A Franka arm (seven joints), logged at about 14 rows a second.
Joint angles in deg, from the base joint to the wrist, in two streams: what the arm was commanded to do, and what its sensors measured. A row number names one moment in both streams.
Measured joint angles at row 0: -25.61 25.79 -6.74 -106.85 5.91 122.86 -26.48
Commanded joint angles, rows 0 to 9: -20.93 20.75 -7.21 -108.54 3.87 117.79 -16.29; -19.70 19.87 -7.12 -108.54 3.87 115.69 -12.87; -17.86 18.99 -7.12 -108.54 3.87 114.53 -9.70; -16.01 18.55 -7.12 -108.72 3.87 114.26 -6.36; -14.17 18.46 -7.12 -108.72 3.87 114.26 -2.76; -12.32 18.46 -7.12 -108.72 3.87 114.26 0.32; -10.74 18.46 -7.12 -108.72 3.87 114.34 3.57; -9.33 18.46 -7.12 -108.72 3.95 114.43 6.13; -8.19 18.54 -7.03 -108.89 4.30 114.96 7.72; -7.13 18.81 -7.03 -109.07 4.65 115.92 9.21
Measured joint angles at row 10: -8.98 20.06 -6.66 -107.23 5.50 114.62 4.96
